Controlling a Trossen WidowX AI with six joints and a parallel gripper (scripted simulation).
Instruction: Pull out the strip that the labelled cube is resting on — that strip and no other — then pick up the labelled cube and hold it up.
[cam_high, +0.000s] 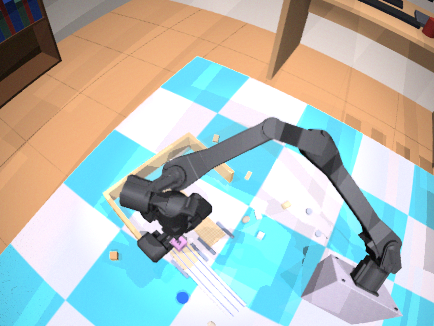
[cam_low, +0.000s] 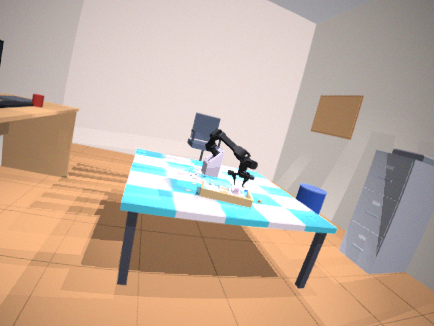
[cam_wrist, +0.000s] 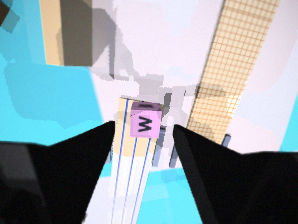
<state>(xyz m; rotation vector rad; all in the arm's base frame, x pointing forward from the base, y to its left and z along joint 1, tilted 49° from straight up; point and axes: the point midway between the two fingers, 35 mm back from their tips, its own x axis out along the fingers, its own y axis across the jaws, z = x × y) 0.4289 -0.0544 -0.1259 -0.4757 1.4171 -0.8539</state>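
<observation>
Now: the tan gridded strip 100 mm to the right of my gripper tip, 50 mm below it and 30 mm ahead of it. From my gripper tip the other things lie so: blue disc: 120 mm to the left, 90 mm behind, 40 mm below.
</observation>
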